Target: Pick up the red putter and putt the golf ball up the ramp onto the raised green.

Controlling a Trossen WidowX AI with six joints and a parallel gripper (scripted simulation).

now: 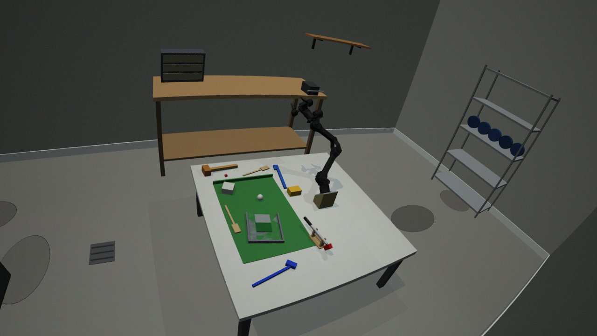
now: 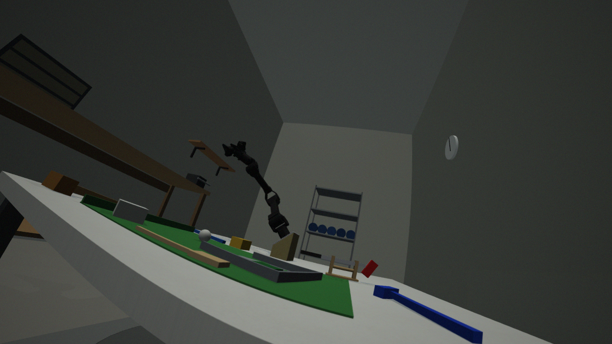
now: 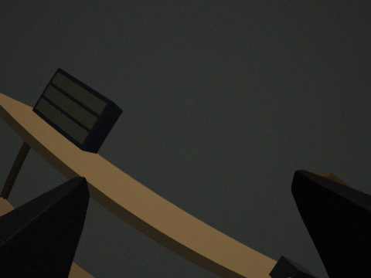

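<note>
My gripper tip is 80 mm short of the yellow block, 390 mm to the right of it and 560 mm above it. From my gripper tip the other things lie so: white block (550 mm ahead, 260 mm to the left, 560 mm below); white golf ball (360 mm ahead, 400 mm to the left, 560 mm below); red putter (140 mm ahead, 850 mm to the left, 520 mm below).
</note>
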